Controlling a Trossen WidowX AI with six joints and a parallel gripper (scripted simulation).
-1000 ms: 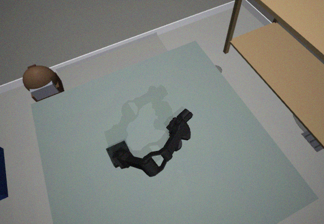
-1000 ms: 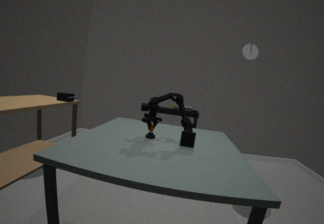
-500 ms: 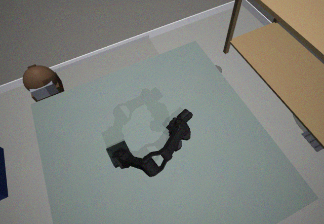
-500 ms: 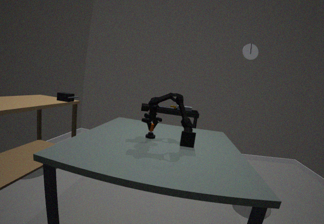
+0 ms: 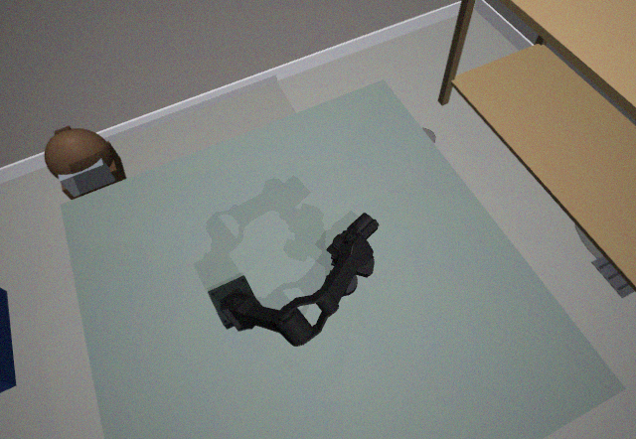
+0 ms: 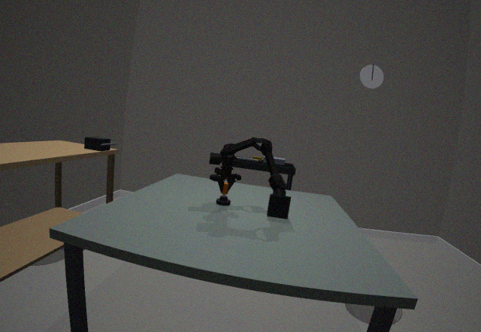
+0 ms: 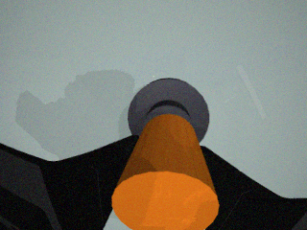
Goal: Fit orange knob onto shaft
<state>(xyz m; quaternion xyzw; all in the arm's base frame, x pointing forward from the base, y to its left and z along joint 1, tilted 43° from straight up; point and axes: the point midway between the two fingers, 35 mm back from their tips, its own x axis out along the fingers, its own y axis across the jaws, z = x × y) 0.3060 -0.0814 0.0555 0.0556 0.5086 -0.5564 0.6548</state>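
My gripper tip is 30 mm below the orange knob. Round my gripper tip: dark round pedestal: 40 mm below.
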